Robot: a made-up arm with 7 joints. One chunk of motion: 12 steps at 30 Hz.
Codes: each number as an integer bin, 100 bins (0 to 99) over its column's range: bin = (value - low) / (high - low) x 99, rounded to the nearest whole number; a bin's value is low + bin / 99 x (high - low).
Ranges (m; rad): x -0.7..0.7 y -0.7..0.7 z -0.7..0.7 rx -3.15..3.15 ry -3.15..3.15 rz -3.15..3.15
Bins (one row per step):
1: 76 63 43 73 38 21
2: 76 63 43 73 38 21
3: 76 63 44 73 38 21
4: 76 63 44 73 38 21
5: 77 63 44 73 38 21
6: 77 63 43 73 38 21
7: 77 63 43 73 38 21
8: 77 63 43 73 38 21
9: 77 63 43 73 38 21
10: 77 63 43 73 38 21
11: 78 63 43 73 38 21
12: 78 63 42 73 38 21
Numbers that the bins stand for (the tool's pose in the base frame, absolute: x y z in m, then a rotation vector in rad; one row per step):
1: 0.3747 0.1909 -0.0919 1.4955 -0.7318 -1.8136
2: 0.3747 0.1909 -0.0919 1.4955 -0.7318 -1.8136
3: 0.3747 0.1909 -0.0778 1.4955 -0.7318 -1.8136
4: 0.3747 0.1909 -0.0778 1.4955 -0.7318 -1.8136
5: 0.3889 0.1909 -0.0778 1.4955 -0.7318 -1.8136
6: 0.3889 0.1909 -0.0919 1.4955 -0.7318 -1.8136
7: 0.3889 0.1909 -0.0919 1.4955 -0.7318 -1.8136
8: 0.3889 0.1909 -0.0919 1.4955 -0.7318 -1.8136
9: 0.3889 0.1909 -0.0919 1.4955 -0.7318 -1.8136
10: 0.3889 0.1909 -0.0919 1.4955 -0.7318 -1.8136
11: 0.4030 0.1909 -0.0919 1.4955 -0.7318 -1.8136
12: 0.4030 0.1909 -0.1061 1.4955 -0.7318 -1.8136

